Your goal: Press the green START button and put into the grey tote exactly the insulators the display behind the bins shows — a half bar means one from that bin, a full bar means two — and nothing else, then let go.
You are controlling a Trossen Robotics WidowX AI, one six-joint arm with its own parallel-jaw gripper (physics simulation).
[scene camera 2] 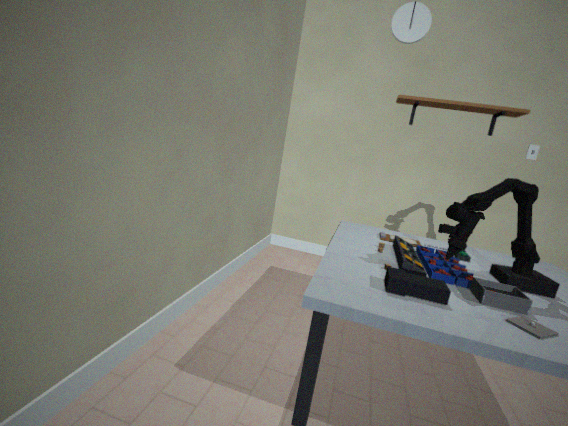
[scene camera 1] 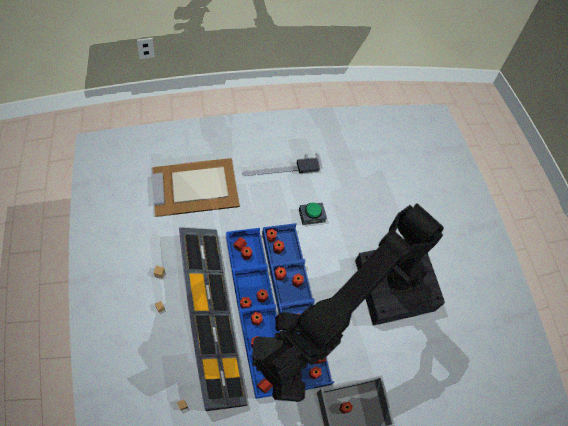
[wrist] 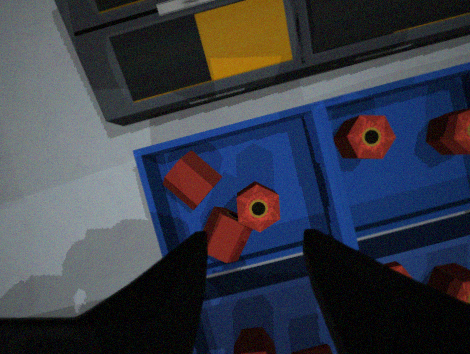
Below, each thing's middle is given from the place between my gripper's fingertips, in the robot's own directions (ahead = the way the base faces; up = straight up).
I see the grey tote (scene camera 1: 369, 394) 170 mm behind my hand, 120 mm to the left of it and 60 mm below it.
